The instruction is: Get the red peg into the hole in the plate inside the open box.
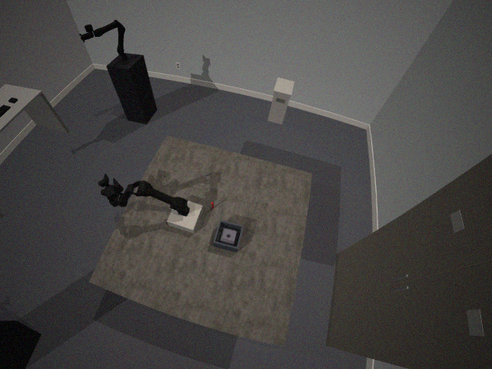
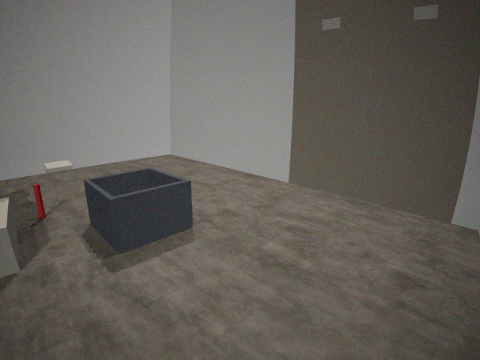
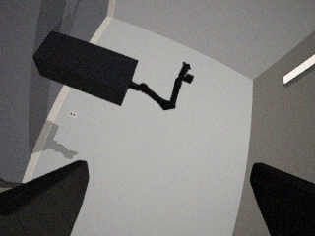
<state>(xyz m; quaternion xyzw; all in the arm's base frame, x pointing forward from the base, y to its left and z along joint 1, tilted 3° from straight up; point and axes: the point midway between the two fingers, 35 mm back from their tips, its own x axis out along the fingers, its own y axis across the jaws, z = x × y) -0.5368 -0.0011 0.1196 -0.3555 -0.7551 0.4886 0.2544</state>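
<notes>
The red peg lies 720 mm ahead of my gripper tip, 180 mm below it and 90 mm to the left of it. From my gripper tip the other things lie so: pale plate (890 mm ahead, 170 mm below, 100 mm to the right); then dark blue box (890 mm ahead, 190 mm below, 100 mm to the right).
</notes>
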